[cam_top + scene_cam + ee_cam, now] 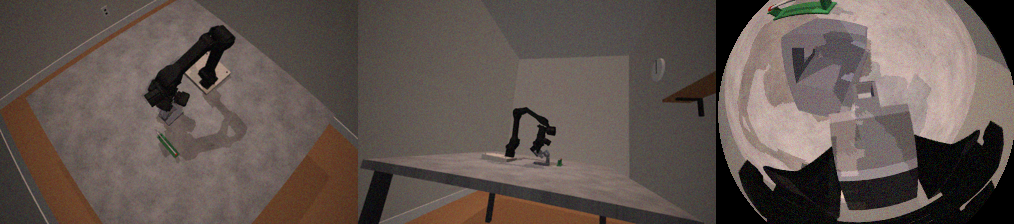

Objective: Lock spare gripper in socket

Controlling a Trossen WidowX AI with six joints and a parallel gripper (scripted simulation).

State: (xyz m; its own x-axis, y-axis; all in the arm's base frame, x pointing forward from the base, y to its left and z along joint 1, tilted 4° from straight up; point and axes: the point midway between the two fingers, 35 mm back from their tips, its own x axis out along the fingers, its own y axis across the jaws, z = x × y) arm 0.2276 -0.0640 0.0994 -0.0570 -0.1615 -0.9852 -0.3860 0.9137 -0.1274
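Right now the spare gripper is 10 mm ahead of my gripper tip and 10 mm above it. Round my gripper tip: grey mount 60 mm ahead, 60 mm to the left, 30 mm below; green holder 170 mm ahead, 170 mm to the left, 50 mm below.
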